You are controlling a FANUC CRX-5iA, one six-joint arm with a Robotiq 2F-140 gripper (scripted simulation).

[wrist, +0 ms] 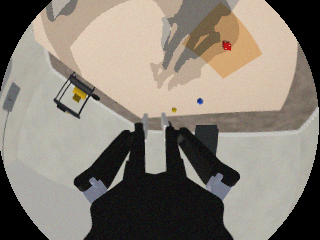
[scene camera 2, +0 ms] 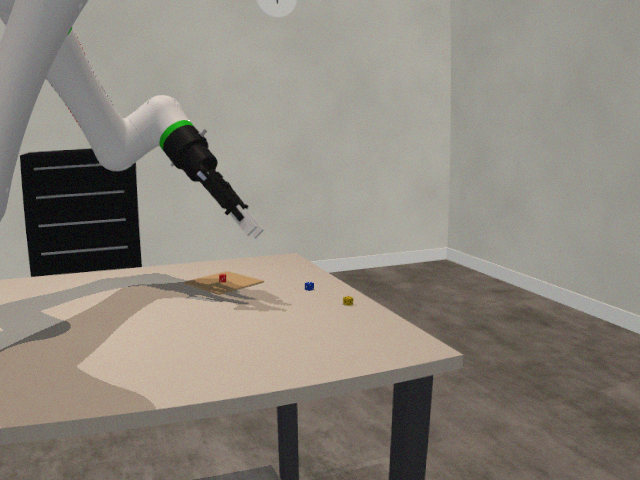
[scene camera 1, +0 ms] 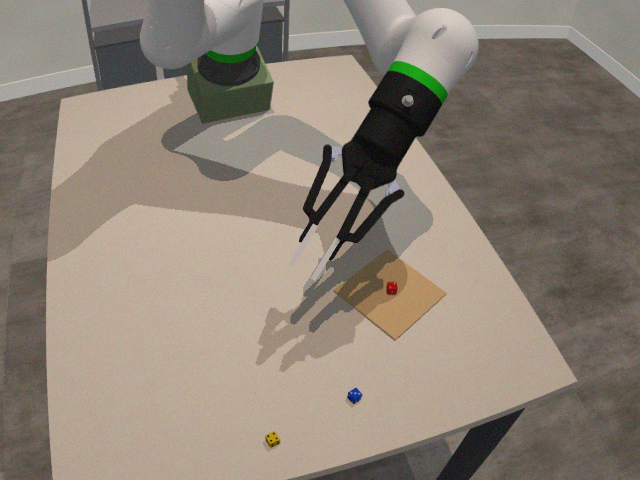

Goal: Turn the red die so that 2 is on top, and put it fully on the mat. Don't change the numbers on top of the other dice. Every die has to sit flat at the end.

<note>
In view: my gripper (scene camera 1: 301, 271) and a tan mat (scene camera 1: 365, 291).
The tan mat shows as well in the wrist view (wrist: 206, 39) and in scene camera 2 (scene camera 2: 234, 281). My gripper is seen too in the wrist view (wrist: 154, 119) and in scene camera 2 (scene camera 2: 255, 232).
</note>
